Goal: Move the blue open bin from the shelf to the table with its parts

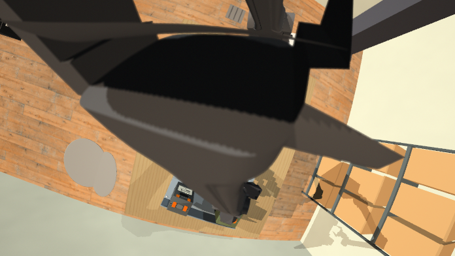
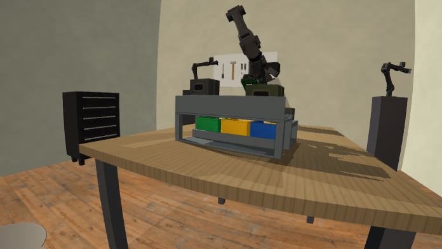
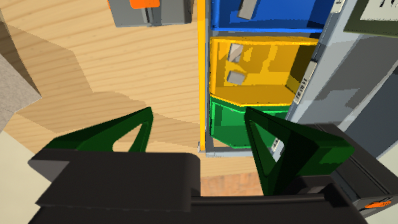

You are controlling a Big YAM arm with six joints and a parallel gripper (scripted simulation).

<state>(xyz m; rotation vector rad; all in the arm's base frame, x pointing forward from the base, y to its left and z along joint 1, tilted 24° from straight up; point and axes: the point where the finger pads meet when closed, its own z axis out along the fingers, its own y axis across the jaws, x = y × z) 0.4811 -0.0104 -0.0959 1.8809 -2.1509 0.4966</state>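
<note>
Right now my hand is 10 mm short of the yellow rod and 110 mm above it. Round my hand: grey case (30 mm behind, 120 mm to the left, 100 mm below); green bin (100 mm ahead, 120 mm to the right, 130 mm below); yellow bin (110 mm ahead, 10 mm to the right, 130 mm below).
</note>
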